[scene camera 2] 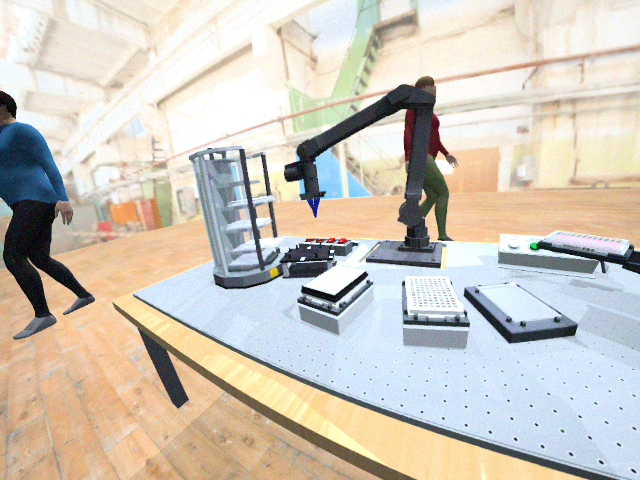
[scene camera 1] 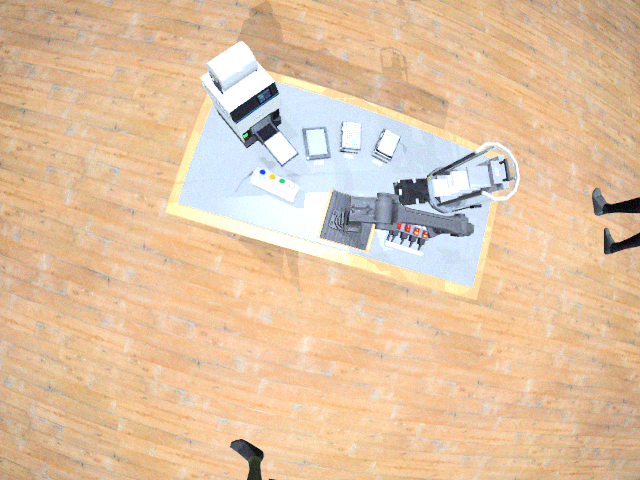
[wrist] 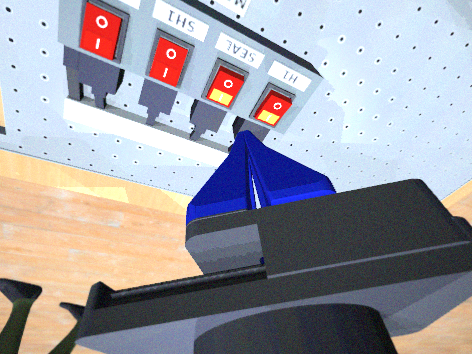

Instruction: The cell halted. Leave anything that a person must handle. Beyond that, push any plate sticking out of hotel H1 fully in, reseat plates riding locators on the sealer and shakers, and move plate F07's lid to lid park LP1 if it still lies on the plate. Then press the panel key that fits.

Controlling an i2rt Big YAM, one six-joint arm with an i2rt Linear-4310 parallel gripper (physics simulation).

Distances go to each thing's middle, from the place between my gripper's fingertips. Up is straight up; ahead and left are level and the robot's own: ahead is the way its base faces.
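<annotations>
Measured from my hand, the plate hotel (scene camera 2: 226, 180) is 7 cm above, 26 cm ahead and 11 cm to the right. The dark-topped plate (scene camera 2: 332, 285) is 7 cm below my hand, and I find it 35 cm ahead of it and 28 cm to the left of it. Then there is lid park LP1 (scene camera 2: 565, 327), 12 cm below my hand, 24 cm ahead of it and 61 cm to the left of it. As for the white plate (scene camera 2: 596, 244), it is 2 cm below my hand, 75 cm to the left of it and 12 cm ahead of it.
</annotations>
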